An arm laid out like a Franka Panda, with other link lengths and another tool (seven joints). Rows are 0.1 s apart.
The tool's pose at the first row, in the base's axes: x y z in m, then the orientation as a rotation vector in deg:
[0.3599 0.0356 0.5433 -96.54 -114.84 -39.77]
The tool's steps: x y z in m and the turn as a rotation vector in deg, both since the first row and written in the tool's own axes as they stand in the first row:
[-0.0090 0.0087 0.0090 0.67 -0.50 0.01]
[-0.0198 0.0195 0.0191 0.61 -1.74 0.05]
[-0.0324 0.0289 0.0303 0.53 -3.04 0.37]
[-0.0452 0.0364 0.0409 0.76 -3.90 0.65]
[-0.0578 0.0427 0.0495 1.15 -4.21 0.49]
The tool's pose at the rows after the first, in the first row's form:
[0.3699 0.0355 0.5316 -96.50 -115.18 -38.66]
[0.3824 0.0349 0.5182 -97.40 -115.98 -37.83]
[0.3937 0.0334 0.5026 -98.59 -116.54 -36.86]
[0.4032 0.0312 0.4872 -99.28 -116.84 -35.87]
[0.4115 0.0277 0.4734 -99.11 -117.21 -35.26]

